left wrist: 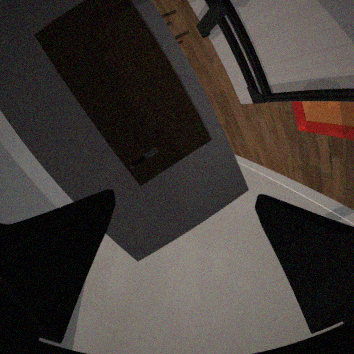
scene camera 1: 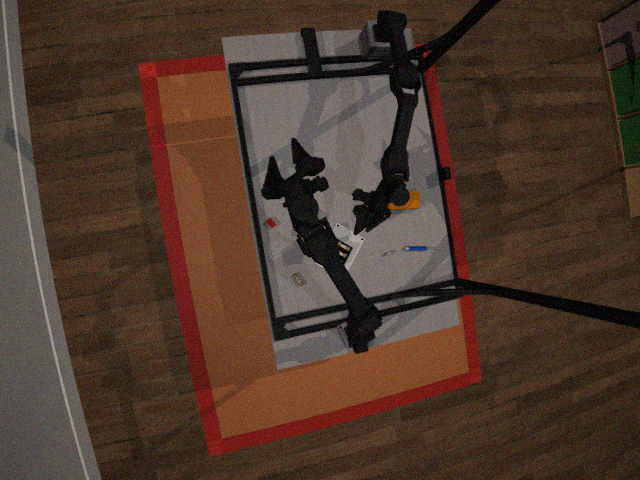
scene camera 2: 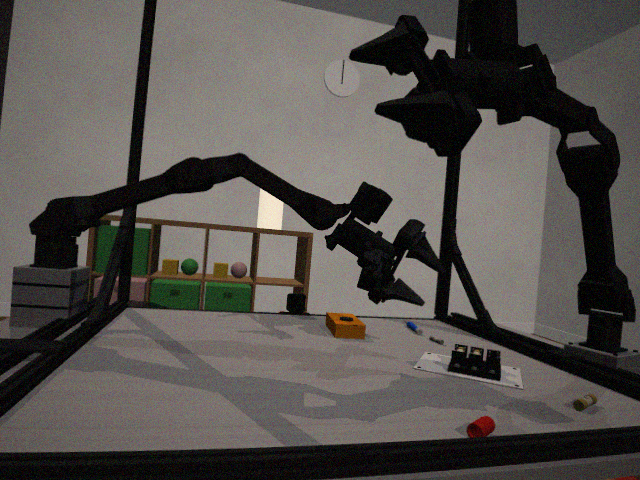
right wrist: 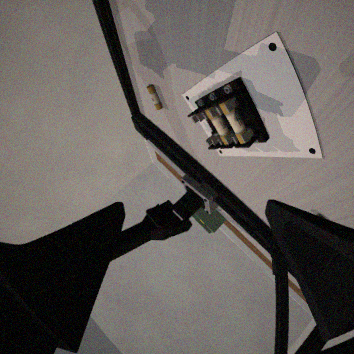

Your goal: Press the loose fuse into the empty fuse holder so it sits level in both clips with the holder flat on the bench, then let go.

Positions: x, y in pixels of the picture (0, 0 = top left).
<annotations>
My left gripper [scene camera 2: 362, 80] is open, holding nothing. My right gripper [scene camera 2: 434, 289] is open, with nothing in its grasp. Also in view: an orange block [scene camera 2: 341, 325].
</annotations>
